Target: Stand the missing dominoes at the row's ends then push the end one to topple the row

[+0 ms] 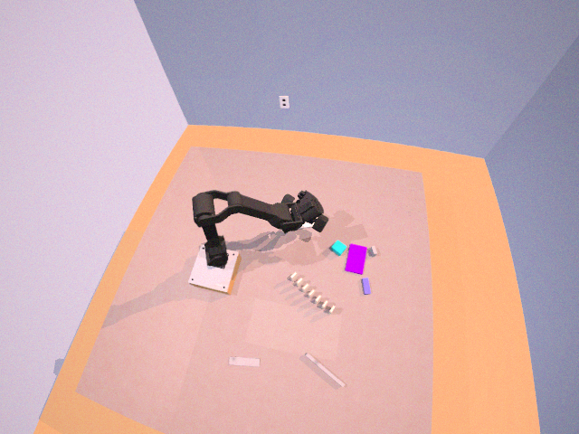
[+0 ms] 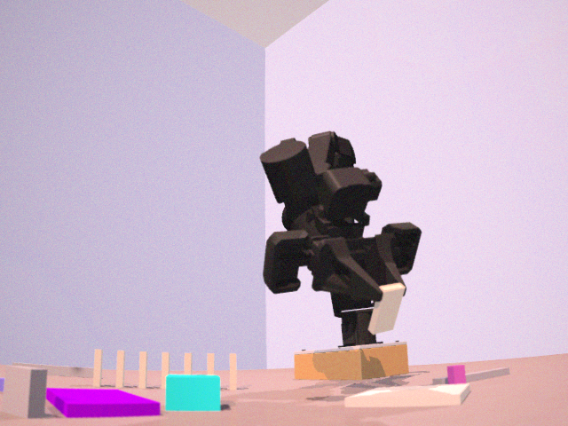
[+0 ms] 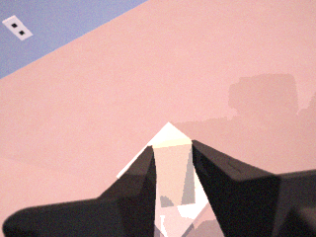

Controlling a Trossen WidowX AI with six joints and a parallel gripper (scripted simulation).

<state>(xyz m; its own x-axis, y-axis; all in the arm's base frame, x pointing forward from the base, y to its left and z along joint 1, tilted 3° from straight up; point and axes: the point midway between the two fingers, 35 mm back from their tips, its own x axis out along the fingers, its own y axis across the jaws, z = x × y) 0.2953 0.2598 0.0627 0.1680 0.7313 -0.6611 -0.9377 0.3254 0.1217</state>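
My gripper tip is 1 cm past the white flat plate, 1 cm to the right of it and 9 cm above it. From my gripper tip the other things lie so: small pink cube 12 cm behind, 9 cm below; cyan block 14 cm ahead, 11 cm to the right, 8 cm below; grey bar 19 cm behind, 1 cm to the right, 9 cm below.
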